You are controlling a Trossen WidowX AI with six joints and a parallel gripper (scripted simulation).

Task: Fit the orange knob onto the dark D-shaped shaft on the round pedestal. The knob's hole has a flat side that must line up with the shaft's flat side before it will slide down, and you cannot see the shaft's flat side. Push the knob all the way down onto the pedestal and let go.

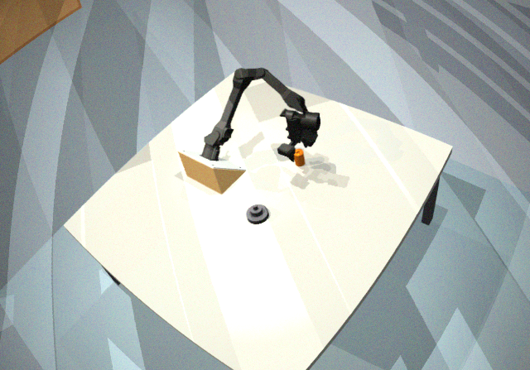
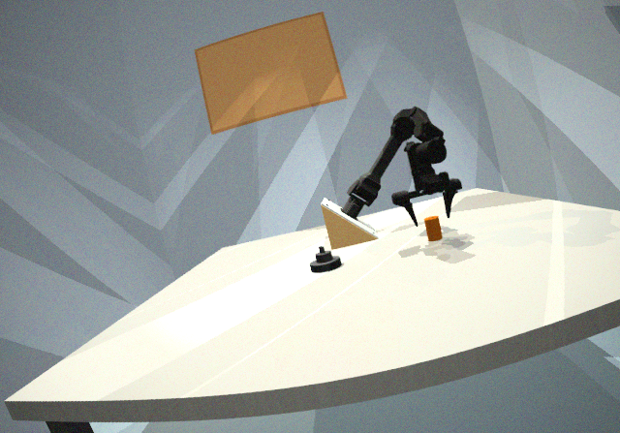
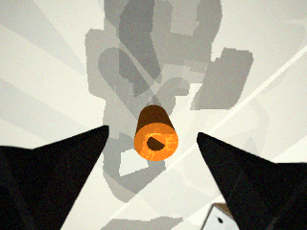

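Now: the orange knob 20 mm below my gripper tip. The rest, counted from my gripper tip: round dark pedestal 310 mm to the right, 20 mm below.
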